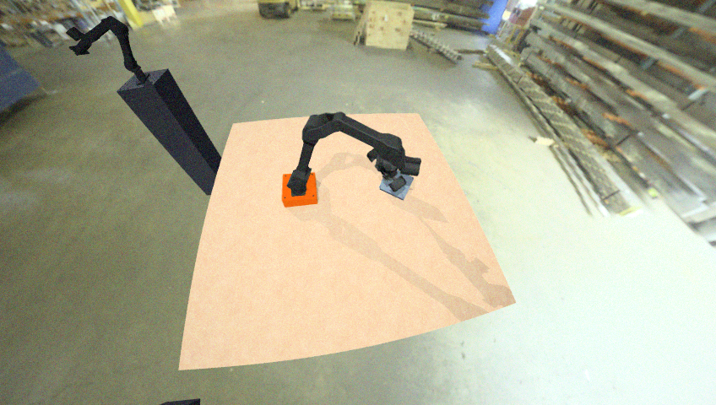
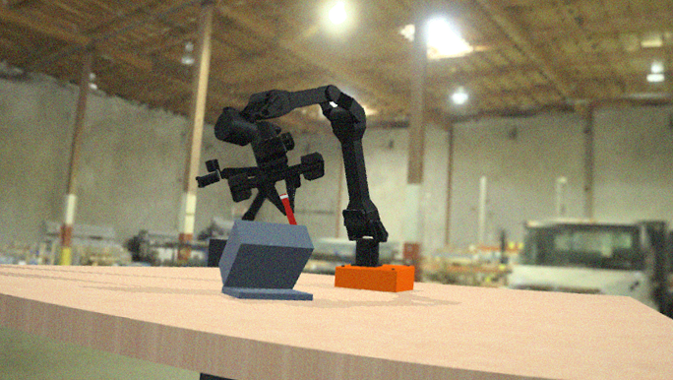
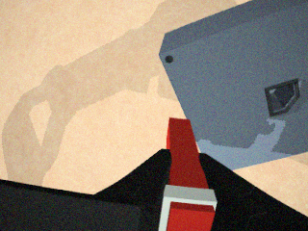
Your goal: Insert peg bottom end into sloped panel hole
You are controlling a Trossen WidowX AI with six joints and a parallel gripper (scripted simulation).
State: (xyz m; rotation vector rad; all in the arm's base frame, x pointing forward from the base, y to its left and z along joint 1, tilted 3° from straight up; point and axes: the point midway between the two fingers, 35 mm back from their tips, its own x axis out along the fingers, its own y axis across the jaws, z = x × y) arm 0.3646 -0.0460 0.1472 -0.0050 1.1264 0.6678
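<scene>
My gripper tip is now 80 mm short of the blue-grey sloped panel and 80 mm above it. Round my gripper tip: red peg: 10 mm to the right, 10 mm above.
</scene>
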